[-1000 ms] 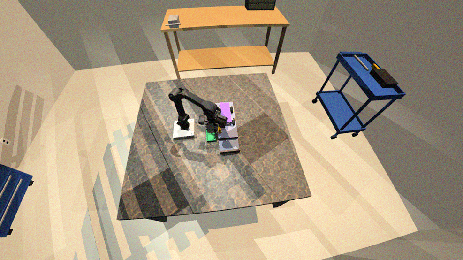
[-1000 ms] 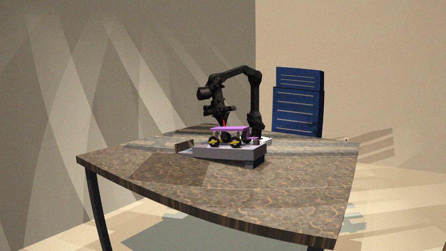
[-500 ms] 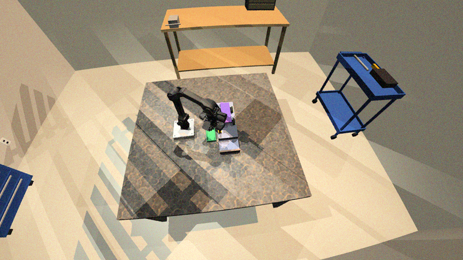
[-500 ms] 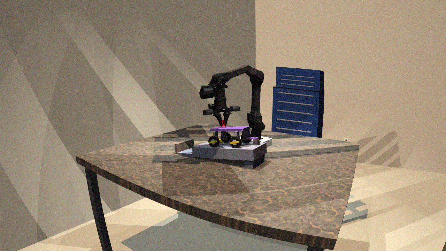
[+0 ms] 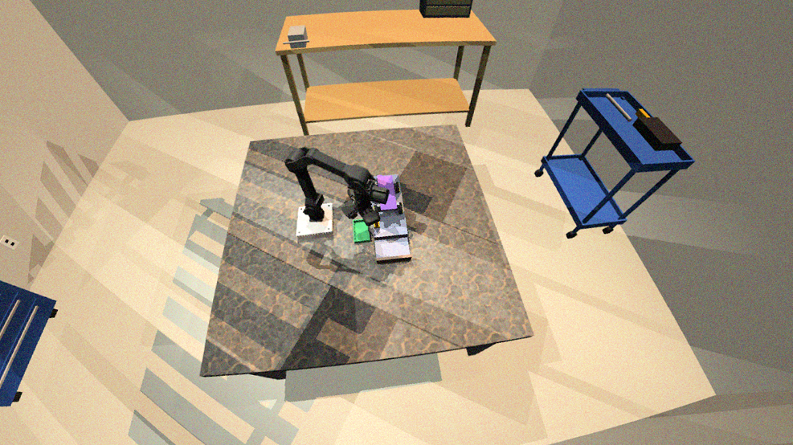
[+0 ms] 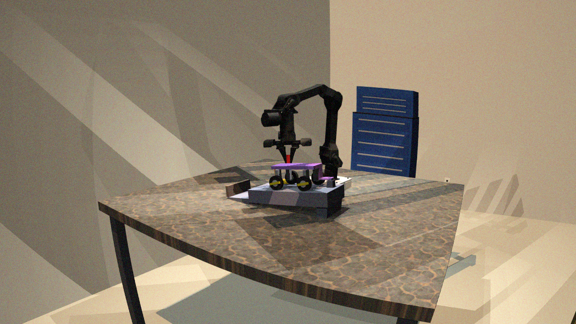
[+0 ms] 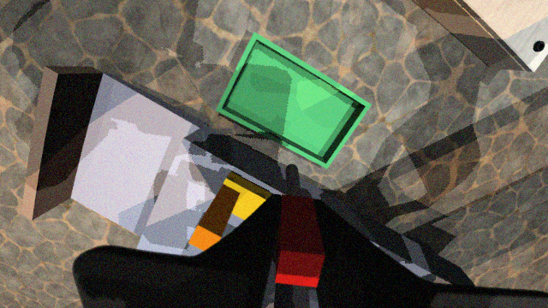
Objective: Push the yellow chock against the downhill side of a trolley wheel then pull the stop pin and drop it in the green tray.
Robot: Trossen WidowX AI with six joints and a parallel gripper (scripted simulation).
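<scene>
My gripper tip is now 3 cm past the green tray and 14 cm above it. Also, from my gripper tip: yellow chock (5 cm ahead, 1 cm to the left, 5 cm below); then red-headed stop pin (right at my gripper tip); then trolley (9 cm ahead, 12 cm to the left, 2 cm below).
</scene>
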